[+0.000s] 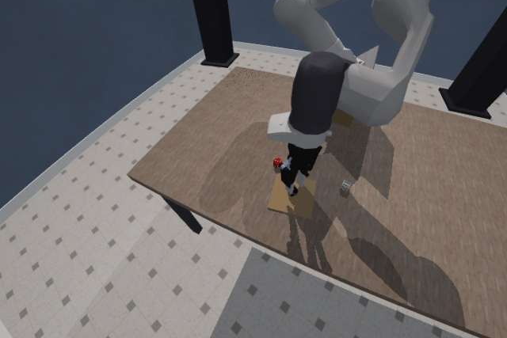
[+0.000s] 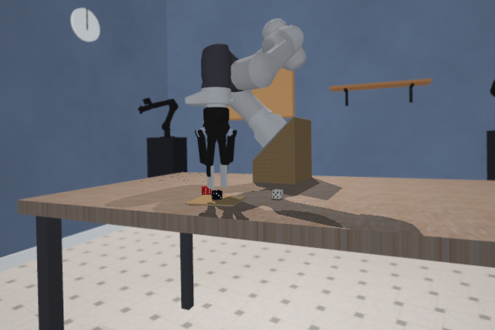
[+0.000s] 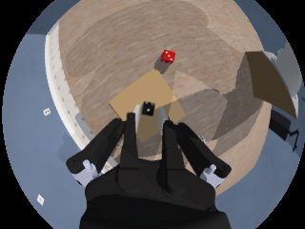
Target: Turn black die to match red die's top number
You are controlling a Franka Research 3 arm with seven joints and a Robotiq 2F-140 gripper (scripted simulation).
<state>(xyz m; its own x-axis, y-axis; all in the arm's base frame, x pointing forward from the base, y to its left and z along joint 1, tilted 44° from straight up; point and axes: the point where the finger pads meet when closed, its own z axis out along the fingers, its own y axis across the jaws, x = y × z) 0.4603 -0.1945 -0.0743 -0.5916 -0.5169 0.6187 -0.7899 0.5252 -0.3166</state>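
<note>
My hand is 50 mm above the black die. Round my hand: white die (70 mm behind, 170 mm to the left, 60 mm below); red die (100 mm behind, 80 mm to the right, 60 mm below); tan mat (70 mm below).
</note>
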